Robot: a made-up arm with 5 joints.
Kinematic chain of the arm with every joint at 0, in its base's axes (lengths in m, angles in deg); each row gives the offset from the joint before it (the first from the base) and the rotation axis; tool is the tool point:
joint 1: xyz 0 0 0.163 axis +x
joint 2: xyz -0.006 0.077 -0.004 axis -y
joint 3: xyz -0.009 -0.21 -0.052 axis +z
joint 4: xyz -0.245 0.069 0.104 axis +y
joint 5: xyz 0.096 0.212 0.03 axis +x
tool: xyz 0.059 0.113 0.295
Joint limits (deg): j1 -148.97..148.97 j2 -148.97..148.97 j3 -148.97..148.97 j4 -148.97..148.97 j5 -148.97..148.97
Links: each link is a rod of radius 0.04 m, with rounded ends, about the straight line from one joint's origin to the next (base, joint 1, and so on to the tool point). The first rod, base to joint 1, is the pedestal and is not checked.
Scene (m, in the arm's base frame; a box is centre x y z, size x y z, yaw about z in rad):
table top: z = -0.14
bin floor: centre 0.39 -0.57 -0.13 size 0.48 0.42 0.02 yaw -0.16
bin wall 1: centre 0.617 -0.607 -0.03 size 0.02 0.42 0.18 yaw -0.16
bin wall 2: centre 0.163 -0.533 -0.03 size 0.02 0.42 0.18 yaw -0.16
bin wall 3: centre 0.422 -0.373 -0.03 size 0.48 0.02 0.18 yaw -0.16
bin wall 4: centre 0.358 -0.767 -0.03 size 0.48 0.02 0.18 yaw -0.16
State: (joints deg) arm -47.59 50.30 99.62 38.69 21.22
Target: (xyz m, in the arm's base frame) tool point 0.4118 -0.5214 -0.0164
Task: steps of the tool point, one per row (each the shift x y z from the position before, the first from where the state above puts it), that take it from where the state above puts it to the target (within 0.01 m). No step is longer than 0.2 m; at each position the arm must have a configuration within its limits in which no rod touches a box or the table.
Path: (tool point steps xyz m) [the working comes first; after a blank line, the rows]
Joints at the target: -28.09 127.30 99.26 81.27 -61.14
Straight joint move there: touches bin floor, bin wall 2, the table top.

1: 0.0946 -0.1034 -0.0563
2: 0.1437 -0.0869 0.0321
3: 0.1657 -0.0133 0.0846
4: 0.1588 0.0771 0.0743
5: 0.1270 0.1386 0.0077
6: 0.0780 0.1428 -0.0826
7: 0.0302 -0.0604 0.0617
8: 0.0208 -0.0860 0.0384
9: 0.0107 -0.1026 0.0052
10: 0.0006 -0.1060 -0.0342
11: -0.0087 -0.0947 -0.0740
12: -0.0164 -0.0684 -0.1085
13: -0.0224 -0.0311 -0.1320

